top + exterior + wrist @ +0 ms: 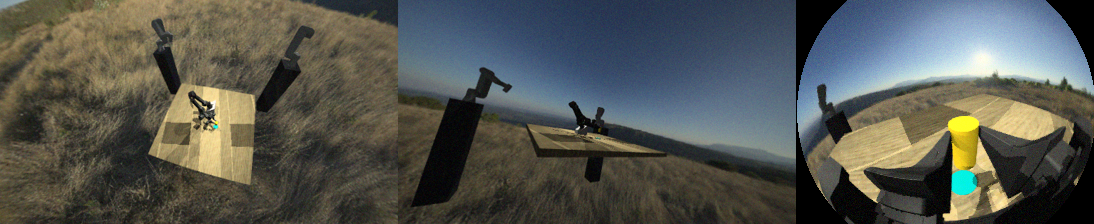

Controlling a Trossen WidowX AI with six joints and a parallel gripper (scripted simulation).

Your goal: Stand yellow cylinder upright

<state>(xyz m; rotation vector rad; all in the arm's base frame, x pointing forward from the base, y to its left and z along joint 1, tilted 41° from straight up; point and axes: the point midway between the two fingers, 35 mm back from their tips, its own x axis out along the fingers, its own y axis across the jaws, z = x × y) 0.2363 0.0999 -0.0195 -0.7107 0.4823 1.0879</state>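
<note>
My gripper tip is now 14 cm above the cyan circle. From my gripper tip the other things lie so: yellow tall cylinder 2 cm below.
</note>
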